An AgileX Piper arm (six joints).
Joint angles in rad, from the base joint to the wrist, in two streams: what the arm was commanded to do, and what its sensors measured. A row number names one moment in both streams.
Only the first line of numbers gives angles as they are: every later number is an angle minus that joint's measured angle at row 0.
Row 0, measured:
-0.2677 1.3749 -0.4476 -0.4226 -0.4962 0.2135
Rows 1 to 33, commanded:
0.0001 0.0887 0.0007 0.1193 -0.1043 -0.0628
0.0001 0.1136 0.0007 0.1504 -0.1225 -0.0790
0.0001 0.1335 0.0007 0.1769 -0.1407 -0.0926
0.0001 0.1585 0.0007 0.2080 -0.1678 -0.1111
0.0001 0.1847 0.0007 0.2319 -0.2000 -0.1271
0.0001 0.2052 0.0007 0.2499 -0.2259 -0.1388
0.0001 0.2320 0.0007 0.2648 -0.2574 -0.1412
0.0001 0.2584 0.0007 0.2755 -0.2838 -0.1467
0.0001 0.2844 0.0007 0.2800 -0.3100 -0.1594
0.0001 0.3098 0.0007 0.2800 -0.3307 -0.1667
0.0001 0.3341 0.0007 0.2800 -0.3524 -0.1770
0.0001 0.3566 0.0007 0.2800 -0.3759 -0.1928
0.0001 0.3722 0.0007 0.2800 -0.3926 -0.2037
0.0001 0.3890 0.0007 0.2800 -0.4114 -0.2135
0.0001 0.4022 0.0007 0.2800 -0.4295 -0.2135
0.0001 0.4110 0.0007 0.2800 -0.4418 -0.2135
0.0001 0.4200 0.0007 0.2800 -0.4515 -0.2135
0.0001 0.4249 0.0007 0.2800 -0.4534 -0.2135
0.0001 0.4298 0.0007 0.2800 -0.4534 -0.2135
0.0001 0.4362 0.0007 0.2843 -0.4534 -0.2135
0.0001 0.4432 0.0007 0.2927 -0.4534 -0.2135
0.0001 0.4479 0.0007 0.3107 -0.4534 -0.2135
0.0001 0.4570 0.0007 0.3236 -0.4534 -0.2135
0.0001 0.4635 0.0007 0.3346 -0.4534 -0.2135
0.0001 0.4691 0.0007 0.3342 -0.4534 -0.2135
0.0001 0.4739 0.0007 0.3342 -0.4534 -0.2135
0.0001 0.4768 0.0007 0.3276 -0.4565 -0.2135
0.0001 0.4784 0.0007 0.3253 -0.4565 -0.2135
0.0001 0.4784 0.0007 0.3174 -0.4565 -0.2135
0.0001 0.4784 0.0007 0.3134 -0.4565 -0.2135
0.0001 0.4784 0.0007 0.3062 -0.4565 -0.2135
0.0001 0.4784 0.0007 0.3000 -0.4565 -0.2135
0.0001 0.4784 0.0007 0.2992 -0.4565 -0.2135
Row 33, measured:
0.0000 0.4859 0.0006 0.3204 -0.3959 -0.2017
